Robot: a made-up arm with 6 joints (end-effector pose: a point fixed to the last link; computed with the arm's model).
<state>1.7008 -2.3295 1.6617 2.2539 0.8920 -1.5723</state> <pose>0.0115 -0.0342 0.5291 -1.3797 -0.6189 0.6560</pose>
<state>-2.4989 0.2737 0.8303 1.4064 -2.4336 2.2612</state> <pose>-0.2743 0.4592 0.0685 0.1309 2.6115 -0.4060</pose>
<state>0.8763 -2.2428 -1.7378 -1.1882 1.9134 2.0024</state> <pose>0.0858 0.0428 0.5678 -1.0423 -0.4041 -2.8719</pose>
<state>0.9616 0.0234 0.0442 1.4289 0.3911 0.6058</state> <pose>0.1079 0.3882 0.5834 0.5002 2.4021 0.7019</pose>
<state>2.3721 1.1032 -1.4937 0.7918 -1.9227 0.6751</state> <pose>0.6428 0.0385 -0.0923 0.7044 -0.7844 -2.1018</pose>
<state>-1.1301 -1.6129 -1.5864 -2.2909 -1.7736 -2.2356</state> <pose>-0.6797 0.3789 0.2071 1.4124 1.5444 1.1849</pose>
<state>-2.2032 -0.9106 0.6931 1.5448 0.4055 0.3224</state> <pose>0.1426 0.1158 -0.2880 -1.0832 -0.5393 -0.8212</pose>
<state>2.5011 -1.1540 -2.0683 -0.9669 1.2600 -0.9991</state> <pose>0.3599 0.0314 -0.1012 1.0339 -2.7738 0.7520</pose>
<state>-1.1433 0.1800 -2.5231 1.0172 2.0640 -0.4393</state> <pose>-0.1638 -0.2512 0.0078 0.3519 -1.7170 0.4692</pose>
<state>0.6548 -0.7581 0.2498 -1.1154 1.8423 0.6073</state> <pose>-0.0580 0.1629 0.1912 -1.5187 -0.4928 0.4556</pose>
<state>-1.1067 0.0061 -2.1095 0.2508 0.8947 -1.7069</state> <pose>-0.4809 -0.0595 -0.0853 1.2903 0.0802 -0.5685</pose>
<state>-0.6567 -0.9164 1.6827 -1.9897 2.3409 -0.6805</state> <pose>0.1770 -0.0348 0.2221 -0.7522 1.9366 0.5078</pose>
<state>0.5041 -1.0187 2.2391 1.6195 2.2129 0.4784</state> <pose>-0.1061 0.0935 0.1068 1.9230 -1.1461 0.2597</pose>
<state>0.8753 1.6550 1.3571 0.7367 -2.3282 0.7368</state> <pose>0.0269 0.1143 -0.0884 -0.4952 -0.3334 -1.4210</pose>
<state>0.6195 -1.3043 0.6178 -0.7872 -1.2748 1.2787</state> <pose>-0.4303 0.0352 0.2416 1.7735 -0.7097 2.4642</pose>
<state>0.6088 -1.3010 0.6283 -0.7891 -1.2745 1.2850</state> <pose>-0.4311 0.0349 0.2316 1.7484 -0.7155 2.4900</pose>
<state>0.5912 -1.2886 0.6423 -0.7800 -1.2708 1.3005</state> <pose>-0.4334 0.0358 0.2187 1.6988 -0.7140 2.5249</pose>
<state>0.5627 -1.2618 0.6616 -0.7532 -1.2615 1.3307</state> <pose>-0.4379 0.0386 0.2013 1.6103 -0.7005 2.5723</pose>
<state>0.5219 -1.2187 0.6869 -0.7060 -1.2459 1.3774</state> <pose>-0.4446 0.0439 0.1788 1.4778 -0.6708 2.6293</pose>
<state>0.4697 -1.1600 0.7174 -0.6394 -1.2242 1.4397</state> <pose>-0.4527 0.0522 0.1516 1.3056 -0.6235 2.6873</pose>
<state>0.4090 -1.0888 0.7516 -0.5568 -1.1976 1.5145</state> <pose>-0.4611 0.0640 0.1208 1.1061 -0.5585 2.7354</pose>
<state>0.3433 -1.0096 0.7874 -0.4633 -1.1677 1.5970</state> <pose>-0.4686 0.0797 0.0879 0.8964 -0.4786 2.7642</pose>
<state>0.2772 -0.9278 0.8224 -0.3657 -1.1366 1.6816</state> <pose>-0.4740 0.0989 0.0549 0.6965 -0.3902 2.7690</pose>
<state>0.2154 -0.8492 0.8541 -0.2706 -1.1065 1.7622</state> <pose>-0.4767 0.1206 0.0243 0.5238 -0.3015 2.7512</pose>
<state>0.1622 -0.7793 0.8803 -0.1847 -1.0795 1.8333</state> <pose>-0.4771 0.1429 -0.0015 0.3892 -0.2215 2.7183</pose>
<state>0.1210 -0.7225 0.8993 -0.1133 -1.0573 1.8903</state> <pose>-0.4761 0.1636 -0.0206 0.2963 -0.1569 2.6800</pose>
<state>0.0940 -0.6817 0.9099 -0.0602 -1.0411 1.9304</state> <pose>-0.4752 0.1806 -0.0317 0.2431 -0.1117 2.6452</pose>
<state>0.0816 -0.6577 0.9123 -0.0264 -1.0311 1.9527</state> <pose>-0.4758 0.1927 -0.0347 0.2235 -0.0855 2.6192</pose>
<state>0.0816 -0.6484 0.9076 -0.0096 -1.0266 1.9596</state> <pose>-0.4781 0.2000 -0.0308 0.2295 -0.0753 2.6029</pose>
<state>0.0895 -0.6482 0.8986 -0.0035 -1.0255 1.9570</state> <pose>-0.4815 0.2040 -0.0226 0.2506 -0.0745 2.5929</pose>
